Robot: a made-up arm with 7 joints.
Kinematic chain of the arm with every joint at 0, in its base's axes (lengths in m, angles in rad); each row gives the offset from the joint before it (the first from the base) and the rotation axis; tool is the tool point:
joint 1: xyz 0 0 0.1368 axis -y
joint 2: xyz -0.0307 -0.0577 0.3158 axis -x
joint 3: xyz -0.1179 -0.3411 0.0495 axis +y
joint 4: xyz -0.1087 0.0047 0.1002 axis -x
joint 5: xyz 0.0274 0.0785 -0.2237 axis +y
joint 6: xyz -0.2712 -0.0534 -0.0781 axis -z
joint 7: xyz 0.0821 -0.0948 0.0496 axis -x
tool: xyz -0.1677 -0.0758 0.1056
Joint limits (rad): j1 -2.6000..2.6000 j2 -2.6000..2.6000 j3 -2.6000..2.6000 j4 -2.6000..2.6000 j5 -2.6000..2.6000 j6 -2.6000..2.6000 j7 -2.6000..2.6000
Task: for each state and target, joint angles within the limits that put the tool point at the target. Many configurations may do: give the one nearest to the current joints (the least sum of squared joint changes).
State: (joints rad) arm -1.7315 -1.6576 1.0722 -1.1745 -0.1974 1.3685 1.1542
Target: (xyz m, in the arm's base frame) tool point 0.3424 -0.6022 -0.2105
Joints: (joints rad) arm -2.4814 -1.0753 1.3008 -1.7141 -0.3101 1.3495 0.7014
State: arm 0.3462 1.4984 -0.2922 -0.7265 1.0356 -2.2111 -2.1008
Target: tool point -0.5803 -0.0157 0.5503
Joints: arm 0.3219 1.6775 -0.0404 -0.5668 1.2585 -2.0097 -2.3911
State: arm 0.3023 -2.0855 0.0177 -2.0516 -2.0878 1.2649 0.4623
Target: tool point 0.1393 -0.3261 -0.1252
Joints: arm 0.3233 -2.6000 0.1503 -2.5462 -2.2995 1.3842 0.5367
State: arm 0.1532 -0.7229 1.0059 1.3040 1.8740 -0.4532 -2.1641
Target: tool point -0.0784 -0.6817 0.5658
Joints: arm -0.0929 -0.6257 1.0719 1.1880 1.0733 -0.5227 -2.0541
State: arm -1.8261 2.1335 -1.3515 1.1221 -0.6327 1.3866 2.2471
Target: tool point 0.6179 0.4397 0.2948
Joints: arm -1.0350 2.6000 -1.9062 0.7876 -1.0630 1.6298 2.3452
